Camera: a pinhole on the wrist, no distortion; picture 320 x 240 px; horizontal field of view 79.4 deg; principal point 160.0 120.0 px. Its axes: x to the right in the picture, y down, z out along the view. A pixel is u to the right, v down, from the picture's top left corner.
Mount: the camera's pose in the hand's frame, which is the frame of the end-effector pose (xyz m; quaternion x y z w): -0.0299 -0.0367 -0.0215 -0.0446 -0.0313 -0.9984 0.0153
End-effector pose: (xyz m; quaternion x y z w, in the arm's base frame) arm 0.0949 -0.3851 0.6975 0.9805 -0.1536 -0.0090 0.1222
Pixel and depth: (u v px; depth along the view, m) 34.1 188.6 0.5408
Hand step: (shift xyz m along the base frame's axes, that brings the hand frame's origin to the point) 0.3858 -0.0614 -0.5184
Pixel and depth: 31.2 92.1 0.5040
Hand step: 0.2832 -0.2824 -0.4056
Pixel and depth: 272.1 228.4 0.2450
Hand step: -0.1035 0.1365 -0.2783
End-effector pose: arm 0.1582 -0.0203 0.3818 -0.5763 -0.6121 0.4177 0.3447
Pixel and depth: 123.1 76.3 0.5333
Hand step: -0.4053 0.0563 -0.3200
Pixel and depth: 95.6 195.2 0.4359
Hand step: -0.4580 0.1138 -0.0201
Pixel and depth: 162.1 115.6 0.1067
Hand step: -0.0857 -0.0309 -0.0087
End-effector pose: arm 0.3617 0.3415 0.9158 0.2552 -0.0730 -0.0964 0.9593
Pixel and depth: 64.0 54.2 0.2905
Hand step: 0.0980 -0.0762 0.2683
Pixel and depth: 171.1 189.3 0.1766
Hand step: -0.0649 -0.1464 0.0896
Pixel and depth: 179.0 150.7 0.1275
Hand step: -0.0572 -0.0862 0.0649
